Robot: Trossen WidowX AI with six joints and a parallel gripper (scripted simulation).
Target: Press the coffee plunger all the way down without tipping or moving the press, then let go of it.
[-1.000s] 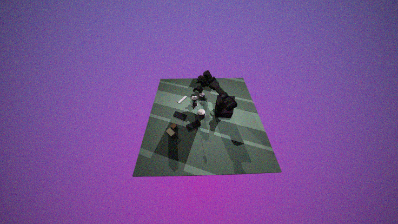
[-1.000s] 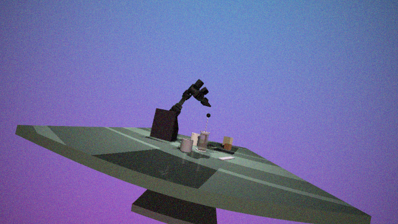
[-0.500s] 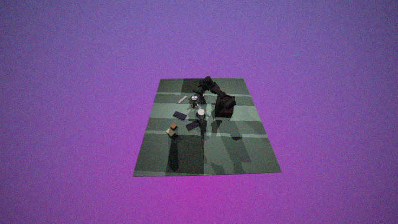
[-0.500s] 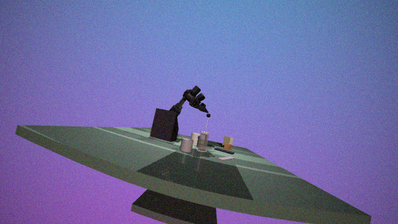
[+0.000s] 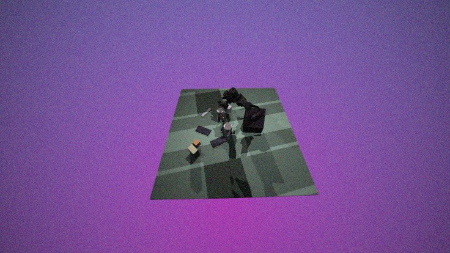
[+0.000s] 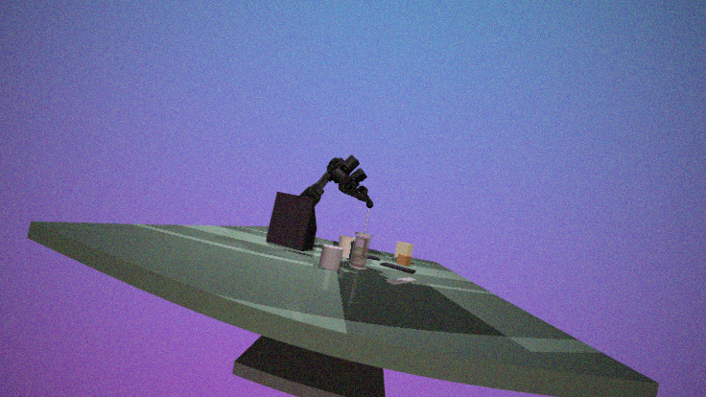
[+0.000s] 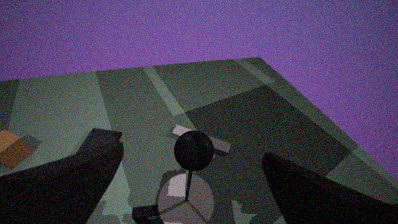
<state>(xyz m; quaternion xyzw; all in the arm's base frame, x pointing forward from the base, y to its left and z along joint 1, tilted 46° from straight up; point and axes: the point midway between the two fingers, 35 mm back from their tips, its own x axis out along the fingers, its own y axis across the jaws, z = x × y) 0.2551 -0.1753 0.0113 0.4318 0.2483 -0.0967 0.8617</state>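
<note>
The coffee press lies 1 cm ahead of my gripper tip, 1 cm to the left of it and 14 cm below it.
</note>
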